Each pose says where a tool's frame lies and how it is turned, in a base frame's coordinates. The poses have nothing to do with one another.
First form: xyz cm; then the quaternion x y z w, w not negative.
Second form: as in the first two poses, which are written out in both.
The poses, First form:
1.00 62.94 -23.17 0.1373 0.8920 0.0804 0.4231
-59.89 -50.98 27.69 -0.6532 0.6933 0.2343 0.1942
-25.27 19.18 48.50 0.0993 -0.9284 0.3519 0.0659
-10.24 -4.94 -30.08 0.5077 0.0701 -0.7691 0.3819
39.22 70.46 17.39 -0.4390 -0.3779 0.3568 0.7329
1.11 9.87 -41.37 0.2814 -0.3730 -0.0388 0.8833
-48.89 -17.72 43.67 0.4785 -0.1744 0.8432 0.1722
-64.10 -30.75 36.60 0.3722 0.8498 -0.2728 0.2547
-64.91 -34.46 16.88 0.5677 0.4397 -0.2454 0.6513
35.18 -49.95 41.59 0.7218 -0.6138 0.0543 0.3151
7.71 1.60 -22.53 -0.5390 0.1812 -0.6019 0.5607
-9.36 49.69 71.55 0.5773 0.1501 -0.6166 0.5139
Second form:
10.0 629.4 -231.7 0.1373 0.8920 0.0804 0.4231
-598.9 -509.8 276.9 -0.6532 0.6933 0.2343 0.1942
-252.7 191.8 485.0 0.0993 -0.9284 0.3519 0.0659
-102.4 -49.4 -300.8 0.5077 0.0701 -0.7691 0.3819
392.2 704.6 173.9 -0.4390 -0.3779 0.3568 0.7329
11.1 98.7 -413.7 0.2814 -0.3730 -0.0388 0.8833
-488.9 -177.2 436.7 0.4785 -0.1744 0.8432 0.1722
-641.0 -307.5 366.0 0.3722 0.8498 -0.2728 0.2547
-649.1 -344.6 168.8 0.5677 0.4397 -0.2454 0.6513
351.8 -499.5 415.9 0.7218 -0.6138 0.0543 0.3151
77.1 16.0 -225.3 -0.5390 0.1812 -0.6019 0.5607
-93.6 496.9 715.5 0.5773 0.1501 -0.6166 0.5139

